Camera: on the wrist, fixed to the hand. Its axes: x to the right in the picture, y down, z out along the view.
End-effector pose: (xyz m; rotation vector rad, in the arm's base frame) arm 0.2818 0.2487 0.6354 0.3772 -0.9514 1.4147
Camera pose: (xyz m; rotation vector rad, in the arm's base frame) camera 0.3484 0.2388 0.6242 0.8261 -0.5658 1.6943
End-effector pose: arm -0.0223 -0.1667 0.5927 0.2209 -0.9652 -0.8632
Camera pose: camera -0.0445 -0.1942 0.5343 0.6837 -1.2390 -0.5542
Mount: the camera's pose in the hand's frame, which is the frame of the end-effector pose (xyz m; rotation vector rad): -0.0228 -0.0606 -0.0215 0.5752 -0.0425 0.0214
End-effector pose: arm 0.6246 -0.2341 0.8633 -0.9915 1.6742 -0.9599
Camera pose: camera 0.6208 -0.2321 0.9314 -0.5980 1.2562 -1.2972
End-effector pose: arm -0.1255 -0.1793 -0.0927 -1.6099 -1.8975 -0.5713
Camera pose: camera -0.1794 -0.2210 -0.0893 -1.2644 -1.8466 0.0302
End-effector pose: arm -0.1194 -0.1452 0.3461 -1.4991 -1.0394 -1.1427
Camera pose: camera -0.1861 -0.1566 0.3375 -1.0724 -1.2471 -0.7103
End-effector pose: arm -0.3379 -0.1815 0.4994 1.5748 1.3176 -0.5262
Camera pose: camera -0.4059 -0.1780 0.5029 2.0218 1.1722 -0.9823
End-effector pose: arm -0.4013 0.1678 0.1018 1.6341 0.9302 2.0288
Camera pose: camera -0.4230 0.1905 0.0412 1.9556 1.5917 1.8279
